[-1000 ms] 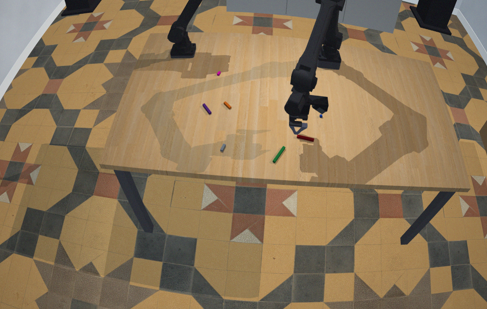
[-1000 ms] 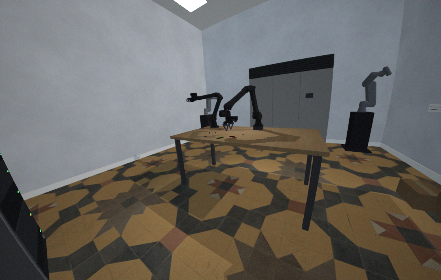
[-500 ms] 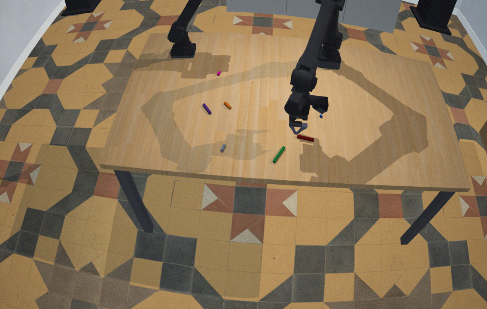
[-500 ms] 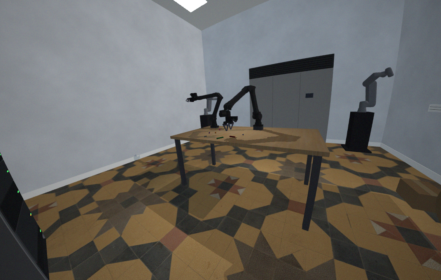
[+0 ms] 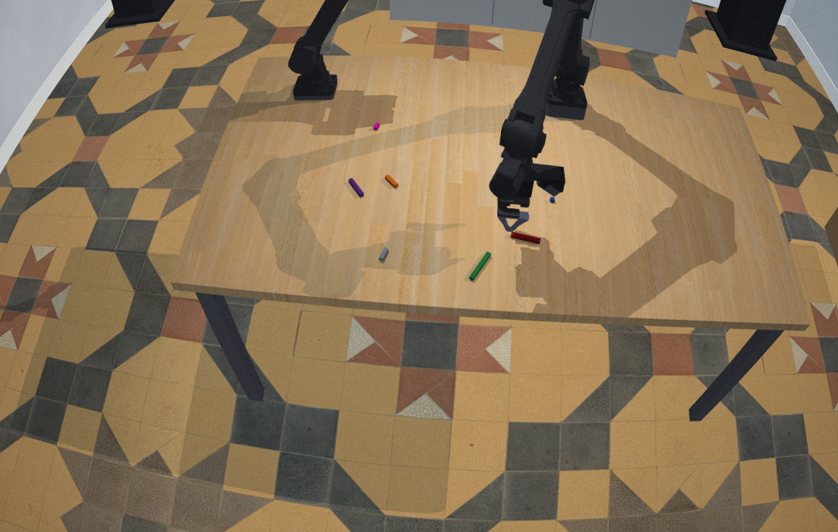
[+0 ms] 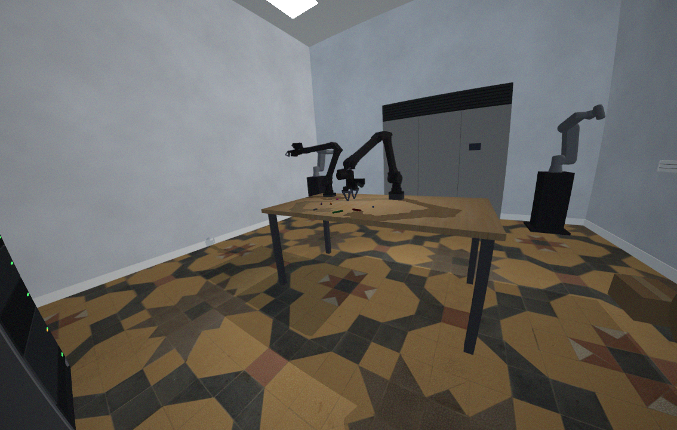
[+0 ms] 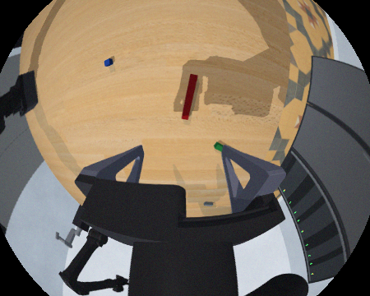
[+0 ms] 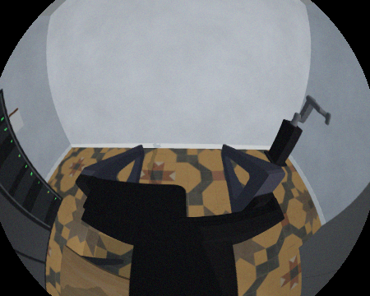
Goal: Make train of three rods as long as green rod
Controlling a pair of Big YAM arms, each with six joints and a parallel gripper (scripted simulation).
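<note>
Right now the blue rod is 120 mm to the left of my left hand, 120 mm behind it and 80 mm below it. From my left hand the other things lie so: green rod (100 mm ahead, 80 mm below, 60 mm to the right); then grey rod (270 mm to the right, 90 mm ahead, 80 mm below); then red rod (80 mm below, 50 mm to the left, 10 mm ahead).
</note>
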